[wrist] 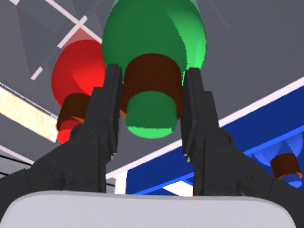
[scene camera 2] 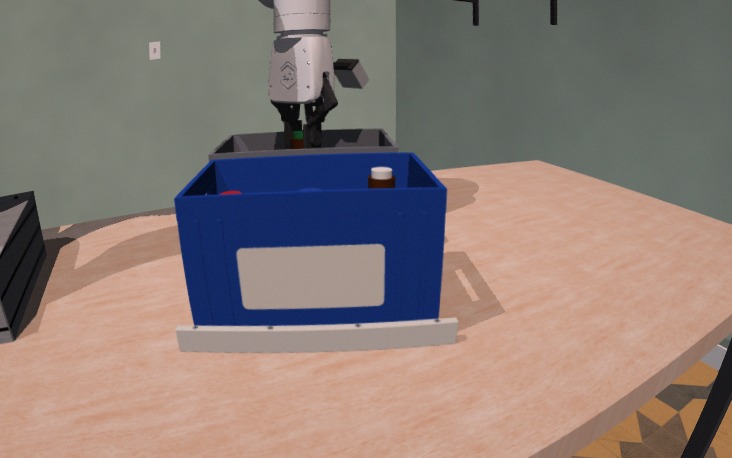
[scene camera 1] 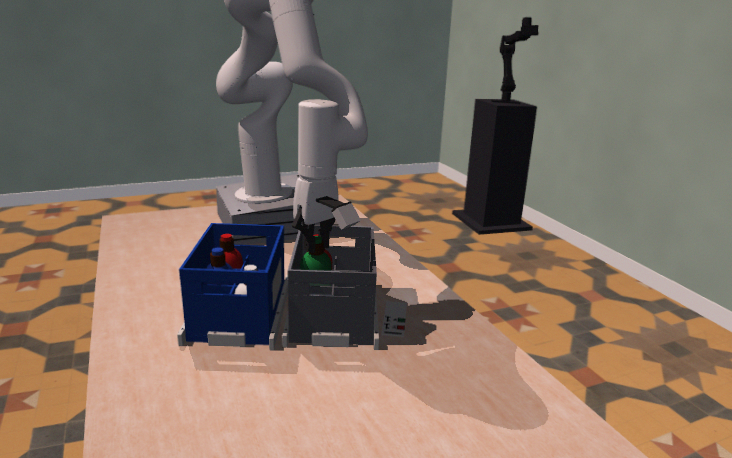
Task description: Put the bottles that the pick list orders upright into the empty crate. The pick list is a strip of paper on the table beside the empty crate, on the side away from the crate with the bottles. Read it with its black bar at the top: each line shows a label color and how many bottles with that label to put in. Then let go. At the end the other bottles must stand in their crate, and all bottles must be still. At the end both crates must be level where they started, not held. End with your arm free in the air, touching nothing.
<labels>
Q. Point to a grey crate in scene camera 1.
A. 349, 308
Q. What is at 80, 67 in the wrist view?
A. A red-label bottle.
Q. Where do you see a grey crate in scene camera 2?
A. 267, 144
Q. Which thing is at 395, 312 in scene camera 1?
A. A pick list.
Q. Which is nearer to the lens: the green-label bottle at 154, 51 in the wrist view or the grey crate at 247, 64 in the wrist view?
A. The green-label bottle.
</labels>
